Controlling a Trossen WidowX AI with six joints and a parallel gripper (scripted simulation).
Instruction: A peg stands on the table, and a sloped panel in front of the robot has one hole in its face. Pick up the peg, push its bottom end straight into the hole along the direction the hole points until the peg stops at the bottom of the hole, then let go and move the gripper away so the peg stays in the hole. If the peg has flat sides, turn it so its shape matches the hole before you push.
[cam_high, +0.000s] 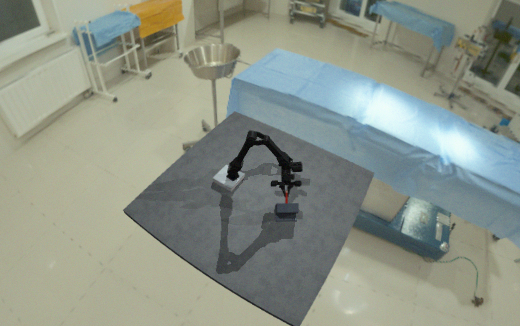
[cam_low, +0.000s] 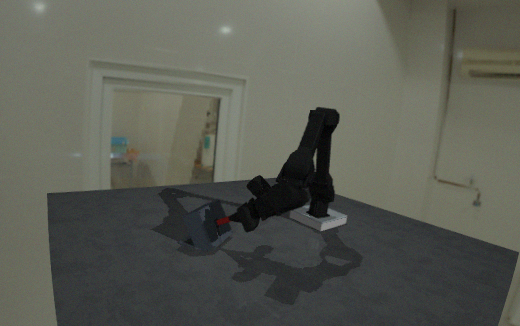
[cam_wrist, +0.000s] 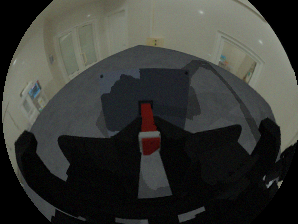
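My gripper tip is now 50 mm to the left of the dark panel, 40 mm short of it and 40 mm above it. Also, from my gripper tip: thin red peg: 10 mm to the left, 10 mm behind, 10 mm above.
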